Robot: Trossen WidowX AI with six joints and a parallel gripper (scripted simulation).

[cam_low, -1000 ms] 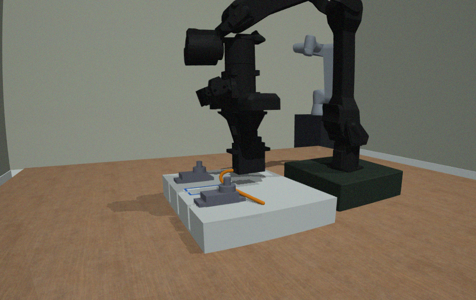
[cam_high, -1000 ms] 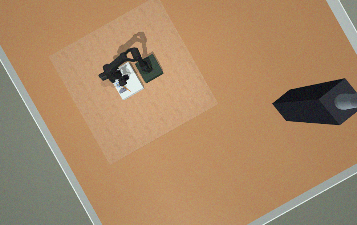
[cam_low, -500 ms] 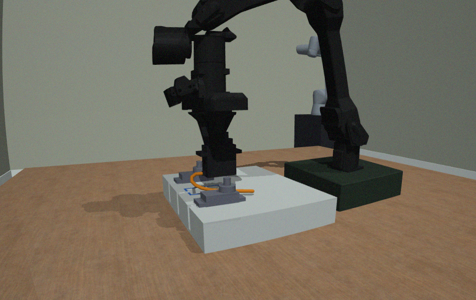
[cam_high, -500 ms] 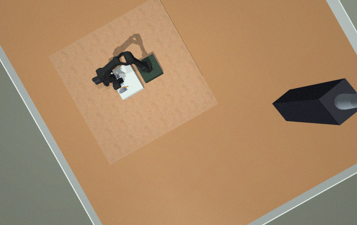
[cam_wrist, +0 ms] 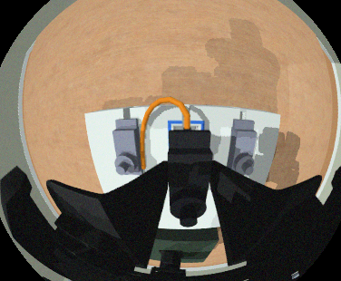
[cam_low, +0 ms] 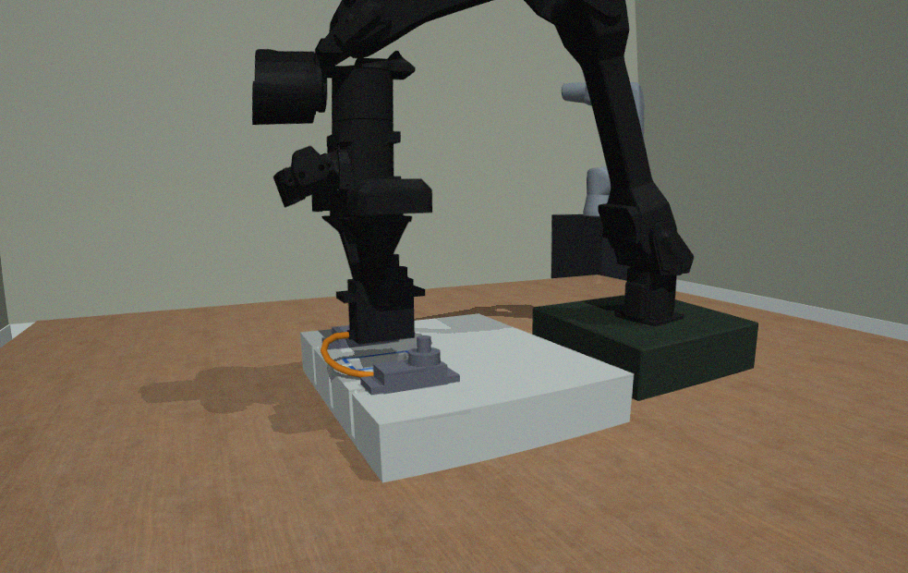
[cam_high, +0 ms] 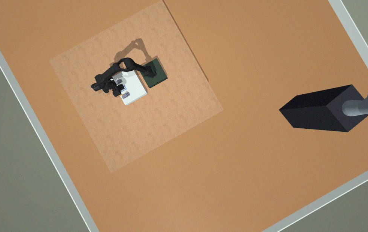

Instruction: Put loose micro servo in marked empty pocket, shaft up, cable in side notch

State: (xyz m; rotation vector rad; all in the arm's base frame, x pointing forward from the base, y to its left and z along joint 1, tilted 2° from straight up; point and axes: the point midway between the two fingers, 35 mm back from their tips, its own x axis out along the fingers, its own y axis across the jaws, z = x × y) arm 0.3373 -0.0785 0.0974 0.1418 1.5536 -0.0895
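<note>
Right now the white deck is 12 cm behind my gripper tip, 9 cm below it and 2 cm to the left of it.
</note>
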